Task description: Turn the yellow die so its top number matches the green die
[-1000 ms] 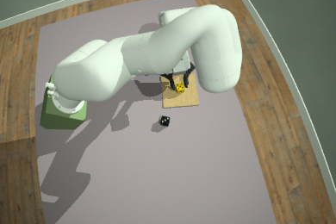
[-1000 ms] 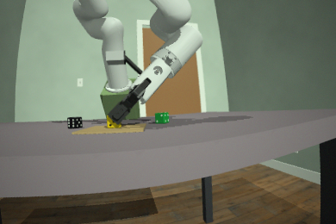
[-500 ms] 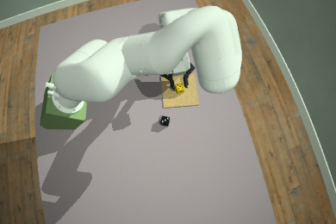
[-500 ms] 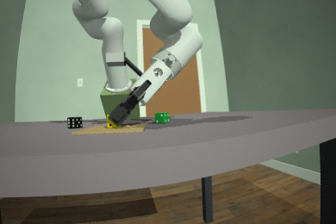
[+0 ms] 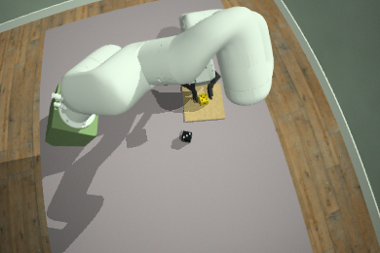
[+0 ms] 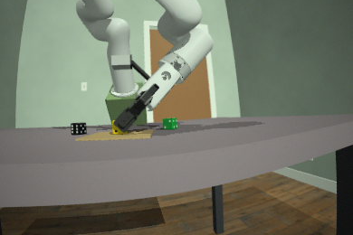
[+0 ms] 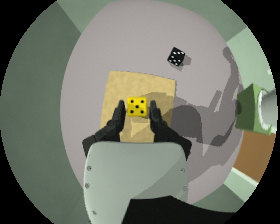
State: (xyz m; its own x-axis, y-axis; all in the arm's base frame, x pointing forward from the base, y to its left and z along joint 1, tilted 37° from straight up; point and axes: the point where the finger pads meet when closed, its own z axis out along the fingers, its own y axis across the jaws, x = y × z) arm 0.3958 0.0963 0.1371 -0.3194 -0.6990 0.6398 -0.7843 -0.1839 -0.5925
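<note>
The yellow die is 10 mm to the right of my hand and 10 mm below it. The rest, counted from my hand: green die: 100 mm to the left, 100 mm behind, 20 mm below; then black die: 140 mm to the right, 60 mm behind, 20 mm below; then mat: 30 mm below, 10 mm to the right.
</note>
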